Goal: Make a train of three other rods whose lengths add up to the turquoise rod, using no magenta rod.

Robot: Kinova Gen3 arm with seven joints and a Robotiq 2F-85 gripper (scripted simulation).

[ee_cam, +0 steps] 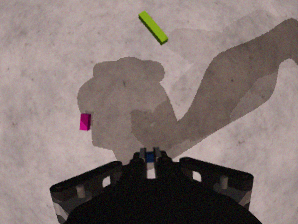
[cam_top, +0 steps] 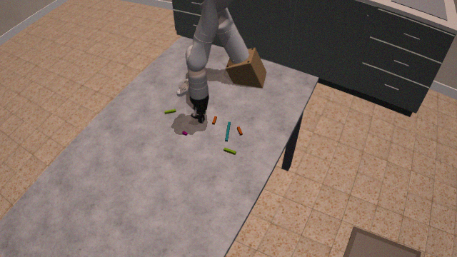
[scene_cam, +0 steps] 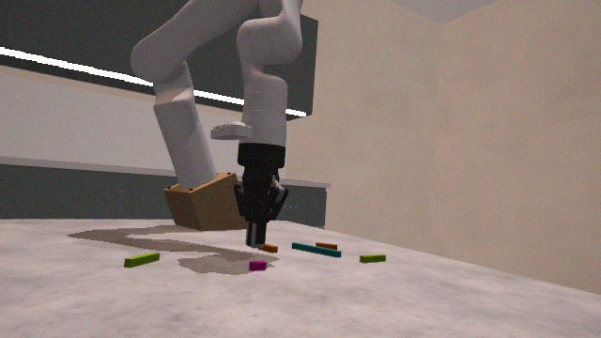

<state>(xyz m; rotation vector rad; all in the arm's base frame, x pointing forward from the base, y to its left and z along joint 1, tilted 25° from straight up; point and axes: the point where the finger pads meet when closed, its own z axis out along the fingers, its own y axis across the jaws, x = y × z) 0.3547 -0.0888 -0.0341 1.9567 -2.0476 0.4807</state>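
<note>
My hand is 20 mm above the blue rod. Round my hand: turquoise rod: 10 mm ahead, 120 mm to the left, 30 mm below; then magenta rod: 80 mm ahead, 50 mm to the right, 30 mm below.
</note>
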